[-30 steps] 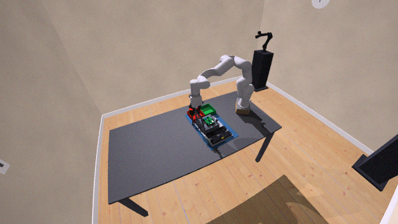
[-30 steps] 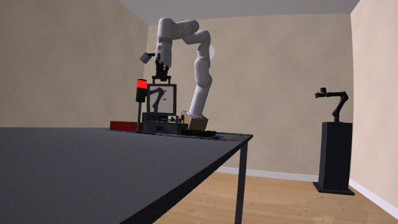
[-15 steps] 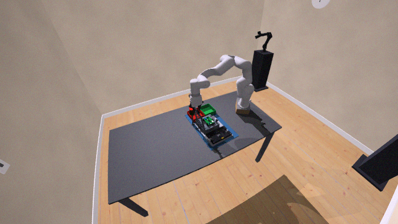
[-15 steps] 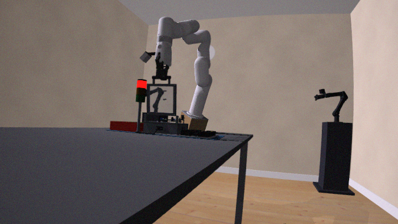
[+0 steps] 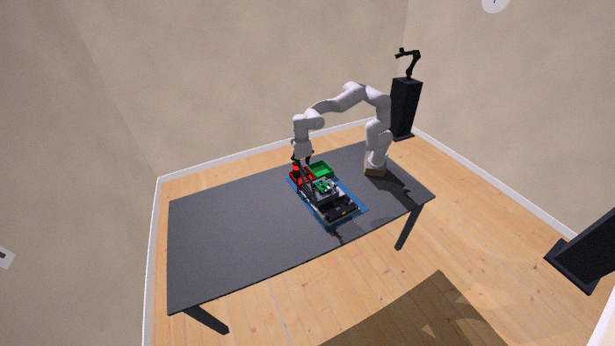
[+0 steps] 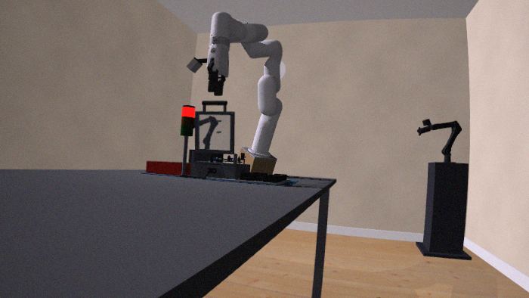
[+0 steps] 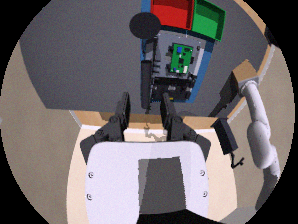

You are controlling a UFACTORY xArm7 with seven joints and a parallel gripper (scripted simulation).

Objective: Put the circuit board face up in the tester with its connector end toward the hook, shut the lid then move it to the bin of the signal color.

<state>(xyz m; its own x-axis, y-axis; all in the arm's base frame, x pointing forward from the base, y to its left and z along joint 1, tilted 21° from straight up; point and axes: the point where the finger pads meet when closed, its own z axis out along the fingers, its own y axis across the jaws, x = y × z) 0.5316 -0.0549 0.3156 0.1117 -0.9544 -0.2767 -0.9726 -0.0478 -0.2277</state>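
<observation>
The green circuit board is 250 mm below my hand, 130 mm behind it and 10 mm to the right of it. From my hand the other things lie so: red bin: 310 mm below, 210 mm to the right, 60 mm behind; then tester plate: 250 mm below, 130 mm behind, 10 mm to the right; then clear lid: 140 mm below, 20 mm behind.
</observation>
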